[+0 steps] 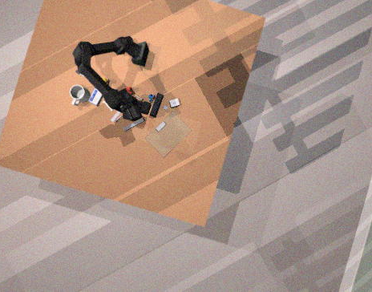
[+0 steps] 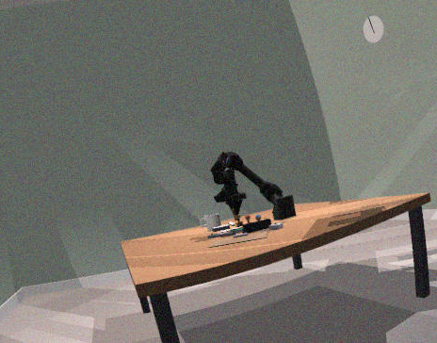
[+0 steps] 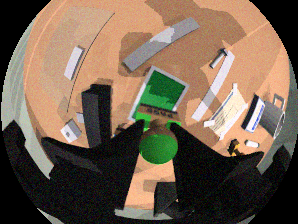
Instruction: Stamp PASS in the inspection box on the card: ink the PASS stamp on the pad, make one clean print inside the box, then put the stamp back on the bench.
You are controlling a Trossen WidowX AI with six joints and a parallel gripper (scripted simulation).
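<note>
My gripper tip is now 80 mm above the green ink pad. Round my gripper tip: black bar: 100 mm to the left, 70 mm below, 50 mm behind; then blue-knobbed stamp: 80 mm behind, 60 mm to the left, 60 mm below; then red-knobbed stamp: 90 mm behind, 70 mm to the right, 60 mm below.
</note>
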